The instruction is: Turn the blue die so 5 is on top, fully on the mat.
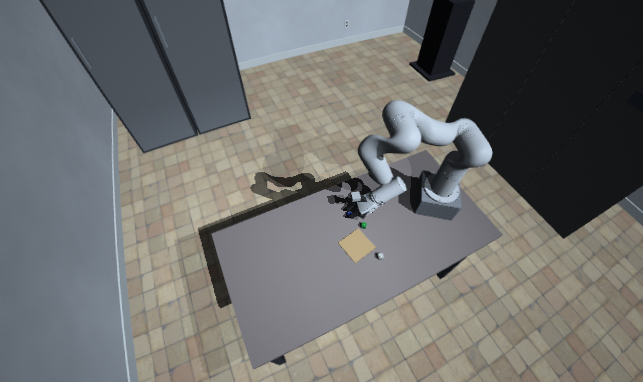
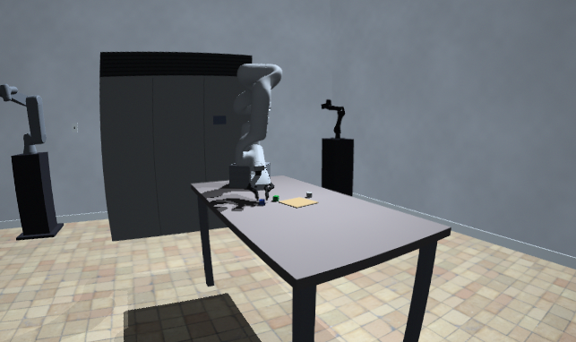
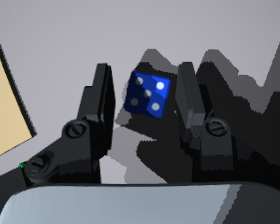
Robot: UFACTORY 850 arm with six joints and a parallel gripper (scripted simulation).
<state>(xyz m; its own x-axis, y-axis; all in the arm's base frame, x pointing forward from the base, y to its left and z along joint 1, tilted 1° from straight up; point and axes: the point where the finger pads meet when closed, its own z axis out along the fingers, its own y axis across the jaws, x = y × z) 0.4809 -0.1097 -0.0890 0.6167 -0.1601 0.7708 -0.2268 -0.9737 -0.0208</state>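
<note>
Now: hand 1 cm short of the blue die and 3 cm above it. From my hand the other things lie so: white die: 2 cm behind, 28 cm to the left, 3 cm below; green die: 3 cm behind, 9 cm to the left, 3 cm below; mat: 5 cm ahead, 17 cm to the left, 4 cm below.
</note>
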